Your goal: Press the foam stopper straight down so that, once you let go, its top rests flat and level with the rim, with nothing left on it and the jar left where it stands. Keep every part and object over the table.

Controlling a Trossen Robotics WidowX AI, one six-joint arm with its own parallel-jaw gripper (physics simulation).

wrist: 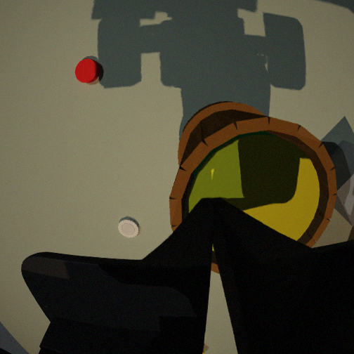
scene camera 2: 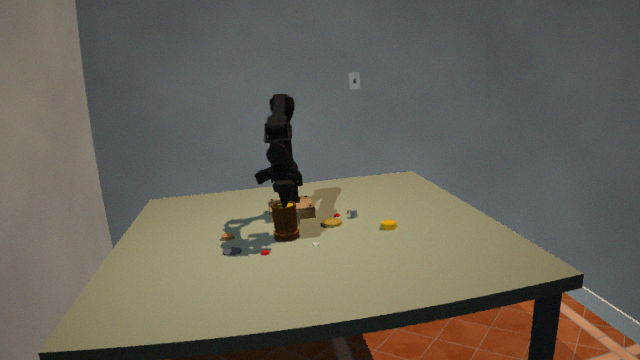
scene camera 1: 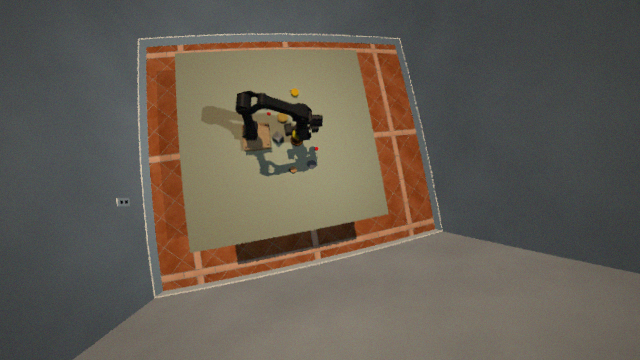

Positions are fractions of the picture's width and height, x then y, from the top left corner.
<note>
In view: my gripper (scene camera 2: 0.44, 0.58) and a brown jar (scene camera 2: 0.45, 0.61).
The brown jar is seen too in the wrist view (wrist: 0.78, 0.48). My gripper is seen too in the wrist view (wrist: 0.59, 0.59).
</note>
